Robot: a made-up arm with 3 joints.
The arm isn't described. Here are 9 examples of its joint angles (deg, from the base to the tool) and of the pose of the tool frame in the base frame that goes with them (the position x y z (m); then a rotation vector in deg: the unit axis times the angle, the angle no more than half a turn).
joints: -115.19 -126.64 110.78
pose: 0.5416 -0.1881 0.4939 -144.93 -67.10 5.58
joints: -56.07 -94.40 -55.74
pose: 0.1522 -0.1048 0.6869 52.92 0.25 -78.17
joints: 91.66 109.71 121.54
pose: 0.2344 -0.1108 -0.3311 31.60 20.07 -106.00
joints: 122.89 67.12 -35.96
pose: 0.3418 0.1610 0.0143 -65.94 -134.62 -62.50
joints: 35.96 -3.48 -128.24
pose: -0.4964 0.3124 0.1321 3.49 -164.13 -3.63
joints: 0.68 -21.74 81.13
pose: -0.4756 0.3160 0.3424 17.85 79.41 15.46
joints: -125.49 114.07 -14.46
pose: 0.0223 -0.1325 0.5777 -43.52 67.94 119.41
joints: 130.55 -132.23 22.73
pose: -0.0288 -0.1906 -0.3360 33.16 -51.35 139.61
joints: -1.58 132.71 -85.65
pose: -0.3689 -0.1381 -0.0382 -100.97 -40.89 96.21
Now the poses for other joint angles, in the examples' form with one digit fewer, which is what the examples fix.
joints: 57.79 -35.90 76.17
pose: -0.450 0.290 -0.084 14.1 17.8 33.2
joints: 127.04 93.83 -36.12
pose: 0.388 0.016 0.066 -86.8 -114.4 -88.2
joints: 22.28 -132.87 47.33
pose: -0.524 -0.183 0.365 109.6 12.6 76.2
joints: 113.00 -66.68 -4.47
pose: -0.219 0.135 -0.282 45.8 -101.9 63.7
